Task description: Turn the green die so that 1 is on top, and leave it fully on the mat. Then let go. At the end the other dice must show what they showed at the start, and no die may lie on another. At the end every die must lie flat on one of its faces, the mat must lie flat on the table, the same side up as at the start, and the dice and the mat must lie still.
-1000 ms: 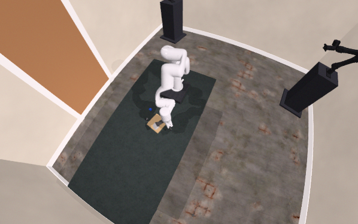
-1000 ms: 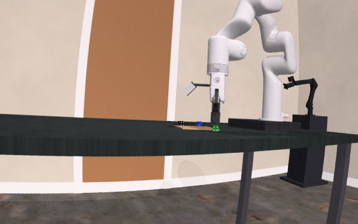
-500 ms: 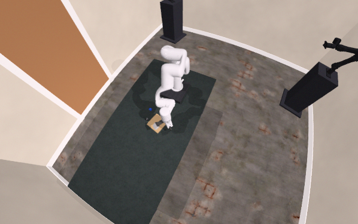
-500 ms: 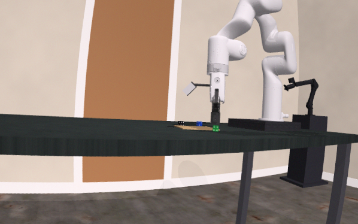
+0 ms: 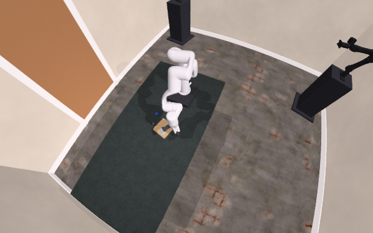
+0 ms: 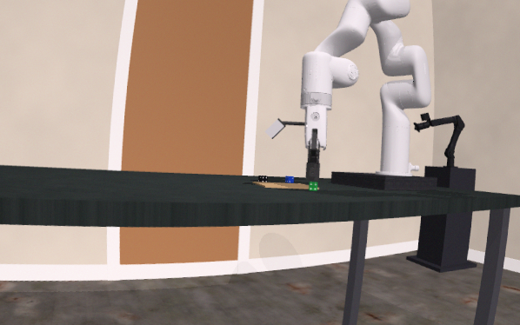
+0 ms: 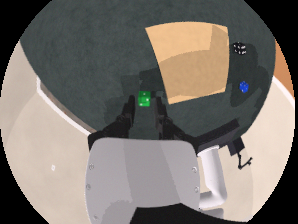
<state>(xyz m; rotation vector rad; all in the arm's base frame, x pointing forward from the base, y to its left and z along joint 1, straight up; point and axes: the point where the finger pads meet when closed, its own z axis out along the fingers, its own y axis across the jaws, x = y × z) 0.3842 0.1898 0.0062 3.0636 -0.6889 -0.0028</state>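
The green die lies 40 mm below my hand. Also, from my hand: tan mat (30 mm ahead, 110 mm to the right, 40 mm below); then black die (60 mm ahead, 210 mm to the right, 40 mm below); then blue die (40 mm behind, 250 mm to the right, 40 mm below).
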